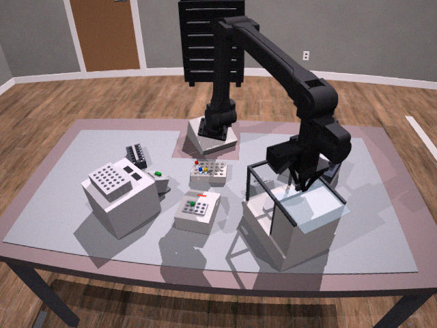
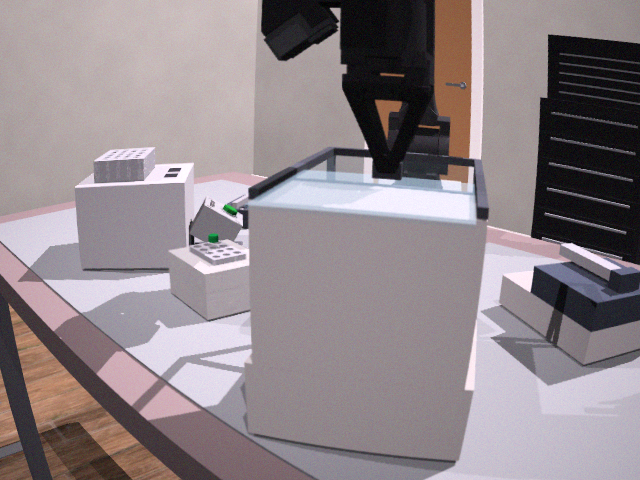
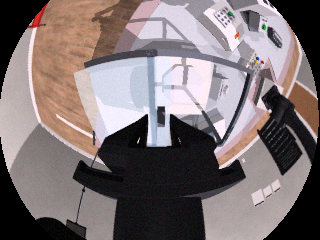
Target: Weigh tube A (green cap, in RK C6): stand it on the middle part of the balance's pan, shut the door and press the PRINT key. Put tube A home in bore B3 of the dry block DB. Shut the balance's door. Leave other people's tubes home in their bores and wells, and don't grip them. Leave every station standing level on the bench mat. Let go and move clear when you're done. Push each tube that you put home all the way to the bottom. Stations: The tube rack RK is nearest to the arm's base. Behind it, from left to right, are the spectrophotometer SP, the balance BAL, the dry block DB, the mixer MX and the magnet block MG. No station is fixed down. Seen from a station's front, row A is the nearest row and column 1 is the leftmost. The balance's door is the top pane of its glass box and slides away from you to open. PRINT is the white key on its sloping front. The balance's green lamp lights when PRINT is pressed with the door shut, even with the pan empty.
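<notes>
Now: hand 20 mm short of the glass door pane, 10 mm to the right of it and 10 mm above it. The rest, counted from my hand: dry block: 50 mm behind, 300 mm to the right, 190 mm below; then spectrophotometer: 310 mm behind, 80 mm to the left, 160 mm below; then tube rack RK: 260 mm behind, 300 mm to the right, 210 mm below.
</notes>
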